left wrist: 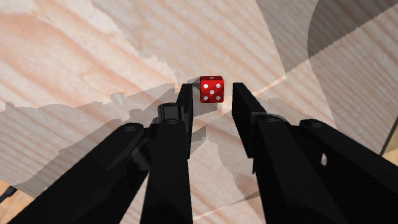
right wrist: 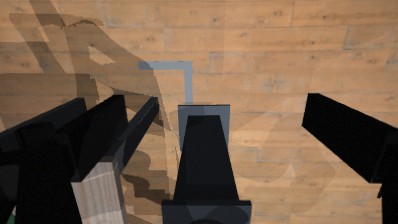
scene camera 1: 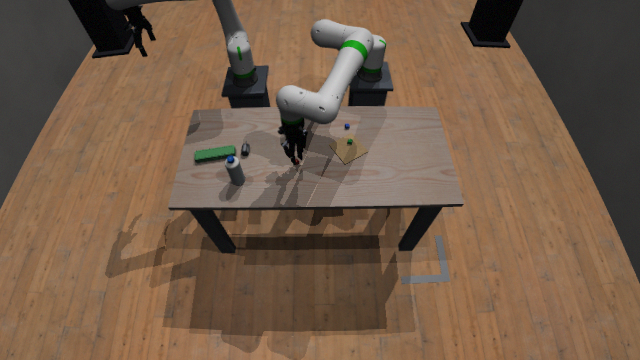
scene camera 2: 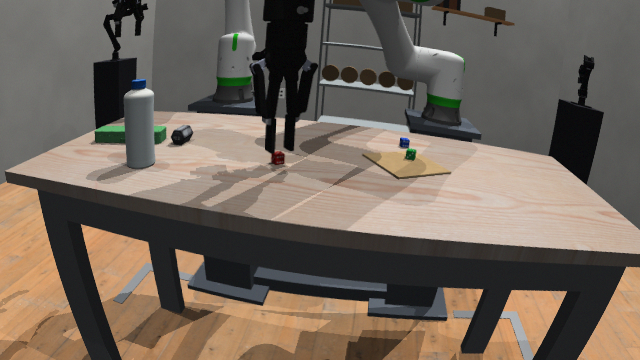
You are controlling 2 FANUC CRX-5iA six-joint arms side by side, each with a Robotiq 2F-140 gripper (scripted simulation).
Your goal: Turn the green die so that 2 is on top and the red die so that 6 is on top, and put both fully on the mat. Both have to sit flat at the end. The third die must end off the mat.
Labels:
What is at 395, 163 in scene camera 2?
A tan mat.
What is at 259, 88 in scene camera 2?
My left gripper.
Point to a bottle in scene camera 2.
139, 102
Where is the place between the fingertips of my right gripper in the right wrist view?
214, 110

